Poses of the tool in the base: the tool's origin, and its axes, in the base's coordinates. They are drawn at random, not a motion.
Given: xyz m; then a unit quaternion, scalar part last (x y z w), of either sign.
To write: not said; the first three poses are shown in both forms.
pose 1, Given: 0.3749 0.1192 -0.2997 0.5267 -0.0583 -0.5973 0.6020
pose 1, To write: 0.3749 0.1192 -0.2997 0.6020 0.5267 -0.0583 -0.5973
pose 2, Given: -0.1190 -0.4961 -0.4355 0.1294 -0.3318 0.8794 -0.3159
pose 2, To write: -0.1190 -0.4961 -0.4355 0.3159 -0.1294 0.3318 -0.8794
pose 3, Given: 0.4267 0.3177 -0.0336 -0.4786 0.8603 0.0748 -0.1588
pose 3, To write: 0.4267 0.3177 -0.0336 0.1588 0.4786 -0.8603 -0.0748
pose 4, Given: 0.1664 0.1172 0.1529 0.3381 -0.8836 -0.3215 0.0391
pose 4, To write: 0.1664 0.1172 0.1529 0.0391 0.3381 -0.8836 -0.3215
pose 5, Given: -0.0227 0.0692 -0.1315 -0.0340 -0.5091 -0.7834 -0.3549
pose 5, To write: -0.0227 0.0692 -0.1315 0.3549 0.0340 0.5091 0.7834
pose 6, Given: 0.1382 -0.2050 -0.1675 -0.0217 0.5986 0.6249 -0.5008
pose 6, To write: 0.1382 -0.2050 -0.1675 0.5008 0.0217 -0.5986 -0.6249
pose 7, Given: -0.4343 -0.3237 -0.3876 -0.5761 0.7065 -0.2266 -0.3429
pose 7, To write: -0.4343 -0.3237 -0.3876 0.3429 0.5761 -0.7065 0.2266
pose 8, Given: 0.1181 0.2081 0.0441 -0.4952 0.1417 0.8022 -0.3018
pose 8, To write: 0.1181 0.2081 0.0441 0.3018 0.4952 -0.1417 -0.8022
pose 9, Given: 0.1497 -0.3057 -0.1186 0.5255 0.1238 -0.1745 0.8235
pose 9, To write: 0.1497 -0.3057 -0.1186 0.8235 0.5255 0.1238 -0.1745
